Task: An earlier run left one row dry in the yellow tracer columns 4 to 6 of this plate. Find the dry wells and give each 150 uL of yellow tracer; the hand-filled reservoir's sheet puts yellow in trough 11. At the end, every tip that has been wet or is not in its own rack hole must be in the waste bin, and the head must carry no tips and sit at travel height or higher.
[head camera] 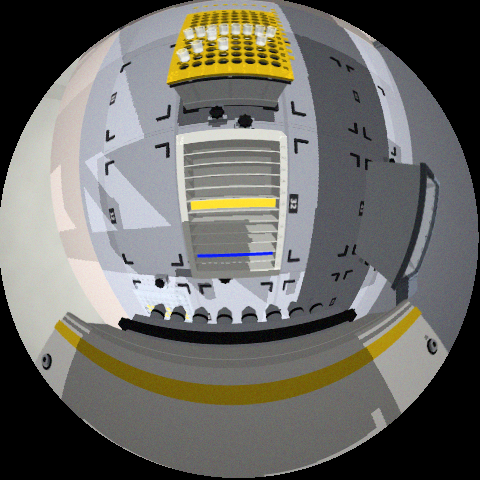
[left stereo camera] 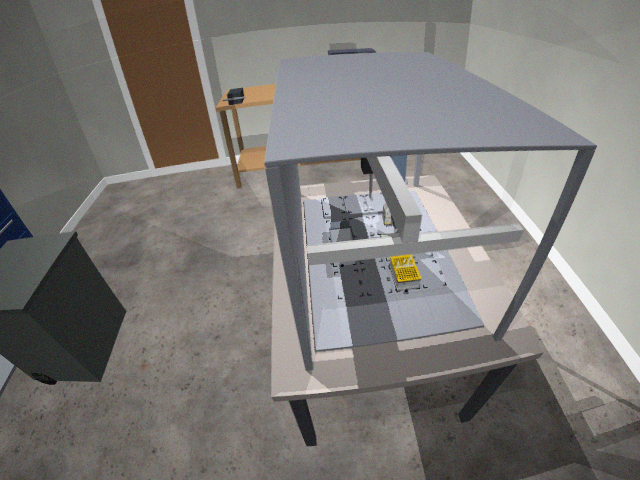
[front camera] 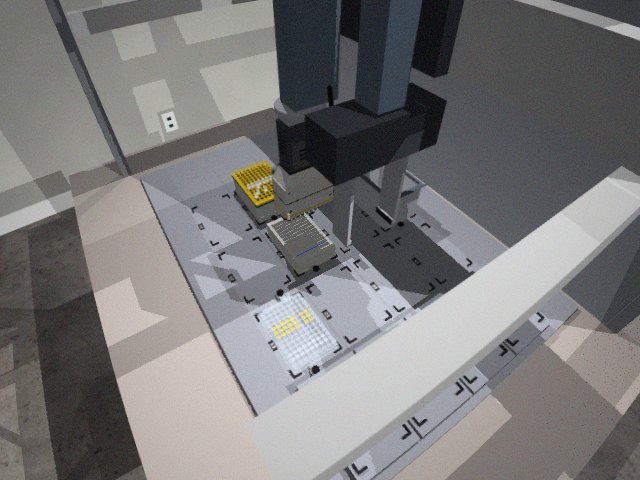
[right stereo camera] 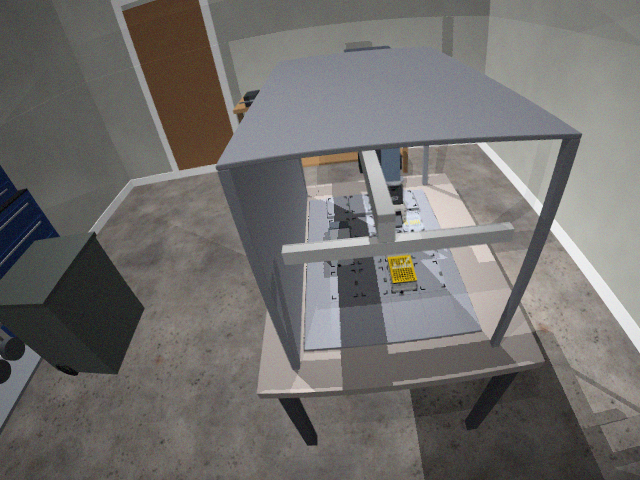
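There's an enclosure roof [left stereo camera: 332,107] that I can see, and I also see an enclosure post [left stereo camera: 583,158] as well as an enclosure post [left stereo camera: 274,175].
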